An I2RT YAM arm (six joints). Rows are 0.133 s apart.
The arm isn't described. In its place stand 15 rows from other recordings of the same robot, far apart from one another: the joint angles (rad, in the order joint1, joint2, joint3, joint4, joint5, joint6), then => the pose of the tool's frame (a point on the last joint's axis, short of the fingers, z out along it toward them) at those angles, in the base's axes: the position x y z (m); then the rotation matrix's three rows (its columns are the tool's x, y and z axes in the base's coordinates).
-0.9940 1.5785 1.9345 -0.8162 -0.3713 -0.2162 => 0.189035 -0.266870 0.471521; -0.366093 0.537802 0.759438; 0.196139 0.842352 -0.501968; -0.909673 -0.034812 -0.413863
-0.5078 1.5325 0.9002 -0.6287 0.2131 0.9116 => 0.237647 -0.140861 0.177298; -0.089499 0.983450 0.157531; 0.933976 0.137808 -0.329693; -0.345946 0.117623 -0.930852
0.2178 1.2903 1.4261 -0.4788 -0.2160 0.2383 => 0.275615 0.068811 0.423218; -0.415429 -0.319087 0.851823; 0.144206 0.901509 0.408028; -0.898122 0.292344 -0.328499
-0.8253 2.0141 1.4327 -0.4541 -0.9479 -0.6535 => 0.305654 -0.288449 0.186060; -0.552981 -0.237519 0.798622; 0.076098 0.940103 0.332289; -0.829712 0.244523 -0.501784
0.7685 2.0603 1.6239 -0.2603 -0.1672 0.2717 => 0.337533 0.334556 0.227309; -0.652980 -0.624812 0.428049; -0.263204 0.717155 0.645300; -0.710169 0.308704 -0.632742
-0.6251 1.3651 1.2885 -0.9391 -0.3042 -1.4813 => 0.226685 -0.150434 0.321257; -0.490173 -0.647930 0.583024; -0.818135 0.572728 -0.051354; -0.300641 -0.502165 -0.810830
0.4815 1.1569 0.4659 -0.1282 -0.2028 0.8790 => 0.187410 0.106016 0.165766; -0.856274 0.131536 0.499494; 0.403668 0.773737 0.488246; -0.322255 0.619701 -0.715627
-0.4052 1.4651 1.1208 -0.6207 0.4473 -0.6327 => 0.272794 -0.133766 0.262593; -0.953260 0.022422 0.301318; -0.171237 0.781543 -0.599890; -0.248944 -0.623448 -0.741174
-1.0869 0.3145 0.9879 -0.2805 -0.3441 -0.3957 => 0.021037 -0.014211 0.436026; -0.100954 0.703782 0.703206; -0.587869 0.528030 -0.612858; -0.802632 -0.475264 0.360425
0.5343 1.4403 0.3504 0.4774 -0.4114 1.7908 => 0.198799 0.134173 0.124497; -0.622327 0.646174 0.441779; 0.671090 0.149929 0.726058; 0.402924 0.748319 -0.526945
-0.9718 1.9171 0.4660 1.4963 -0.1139 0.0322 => 0.176822 -0.251841 0.130688; 0.049819 0.755324 0.653455; -0.016246 0.654794 -0.755633; -0.998626 0.027029 0.044892
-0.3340 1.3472 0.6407 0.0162 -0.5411 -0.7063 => 0.258591 -0.070321 0.190969; -0.396515 -0.462115 0.793237; -0.451255 0.850584 0.269955; -0.799465 -0.250911 -0.545801
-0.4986 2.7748 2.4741 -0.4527 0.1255 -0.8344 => 0.523021 -0.289851 0.118131; -0.814444 -0.072661 0.575675; -0.393511 0.798274 -0.455969; -0.426415 -0.597896 -0.678742
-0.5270 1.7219 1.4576 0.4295 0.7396 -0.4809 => 0.343028 -0.227366 0.384901; -0.311655 0.904592 0.290834; -0.214017 0.231386 -0.949030; -0.925780 -0.358013 0.121485
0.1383 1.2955 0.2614 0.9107 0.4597 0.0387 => 0.230146 0.016087 0.174650; -0.109728 0.317036 0.942044; 0.019735 0.948275 -0.316835; -0.993766 -0.016174 -0.110309
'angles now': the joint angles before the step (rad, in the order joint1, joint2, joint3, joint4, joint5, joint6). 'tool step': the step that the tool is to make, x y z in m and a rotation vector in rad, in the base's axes. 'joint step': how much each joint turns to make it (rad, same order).
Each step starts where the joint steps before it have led.
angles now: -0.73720 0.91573 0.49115 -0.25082 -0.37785 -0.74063
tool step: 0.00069 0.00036 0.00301 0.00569 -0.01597 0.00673
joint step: 0.00152 -0.00379 0.00649 0.00116 -0.01336 0.00915
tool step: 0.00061 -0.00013 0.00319 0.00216 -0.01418 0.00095
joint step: 0.00039 -0.00305 0.00724 0.00230 -0.00724 0.00916
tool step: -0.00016 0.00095 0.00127 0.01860 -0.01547 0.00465
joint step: -0.00001 -0.00573 0.00041 -0.00004 -0.01831 0.01792
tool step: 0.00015 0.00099 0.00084 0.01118 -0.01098 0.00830
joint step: 0.00192 -0.00385 -0.00003 0.00076 -0.01450 0.00955
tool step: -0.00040 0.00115 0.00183 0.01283 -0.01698 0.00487
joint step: 0.00037 -0.00914 0.00001 0.00153 -0.01602 0.01563
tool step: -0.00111 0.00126 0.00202 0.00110 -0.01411 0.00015
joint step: -0.00001 -0.01412 -0.00152 0.00113 -0.00612 0.00915
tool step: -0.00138 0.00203 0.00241 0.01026 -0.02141 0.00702
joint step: 0.00001 -0.01790 -0.00228 0.00041 -0.01829 0.01565
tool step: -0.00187 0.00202 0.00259 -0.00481 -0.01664 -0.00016
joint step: 0.00077 -0.02178 -0.00307 0.00036 -0.00343 0.00763
